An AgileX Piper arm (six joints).
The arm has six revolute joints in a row. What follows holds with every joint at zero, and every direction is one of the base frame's.
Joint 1 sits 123.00 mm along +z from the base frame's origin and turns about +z.
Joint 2 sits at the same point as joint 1 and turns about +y.
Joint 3 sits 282.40 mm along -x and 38.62 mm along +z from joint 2 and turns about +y.
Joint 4 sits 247.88 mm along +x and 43.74 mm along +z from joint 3 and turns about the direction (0.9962, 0, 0.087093).
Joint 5 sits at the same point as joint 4 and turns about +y.
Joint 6 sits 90.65 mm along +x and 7.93 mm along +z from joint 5 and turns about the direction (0.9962, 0, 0.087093).
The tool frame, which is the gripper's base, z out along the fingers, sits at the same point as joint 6; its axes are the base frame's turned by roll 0.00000, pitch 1.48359 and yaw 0.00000 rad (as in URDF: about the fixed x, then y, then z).
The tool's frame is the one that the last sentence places.
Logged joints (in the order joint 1, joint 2, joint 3, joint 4, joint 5, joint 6), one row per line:
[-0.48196 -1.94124 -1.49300 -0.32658 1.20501 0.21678]
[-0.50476 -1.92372 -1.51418 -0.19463 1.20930 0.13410]
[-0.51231 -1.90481 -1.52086 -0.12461 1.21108 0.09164]
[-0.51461 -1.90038 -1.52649 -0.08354 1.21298 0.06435]
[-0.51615 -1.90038 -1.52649 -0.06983 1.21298 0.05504]
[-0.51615 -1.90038 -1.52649 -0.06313 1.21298 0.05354]
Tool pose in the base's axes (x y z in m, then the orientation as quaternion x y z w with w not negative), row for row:
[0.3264 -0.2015 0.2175 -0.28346 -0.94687 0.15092 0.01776]
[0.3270 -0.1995 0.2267 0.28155 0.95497 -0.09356 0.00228]
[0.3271 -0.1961 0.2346 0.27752 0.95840 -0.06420 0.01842]
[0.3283 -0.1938 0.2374 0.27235 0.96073 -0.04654 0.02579]
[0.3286 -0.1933 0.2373 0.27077 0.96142 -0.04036 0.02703]
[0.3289 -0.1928 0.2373 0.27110 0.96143 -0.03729 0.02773]
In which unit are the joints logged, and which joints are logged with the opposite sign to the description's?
The joints are logged in radians. Opposite sign: joint 2.
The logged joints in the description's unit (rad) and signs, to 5 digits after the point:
[-0.48196 1.94124 -1.49300 -0.32658 1.20501 0.21678]
[-0.50476 1.92372 -1.51418 -0.19463 1.20930 0.13410]
[-0.51231 1.90481 -1.52086 -0.12461 1.21108 0.09164]
[-0.51461 1.90038 -1.52649 -0.08354 1.21298 0.06435]
[-0.51615 1.90038 -1.52649 -0.06983 1.21298 0.05504]
[-0.51615 1.90038 -1.52649 -0.06313 1.21298 0.05354]

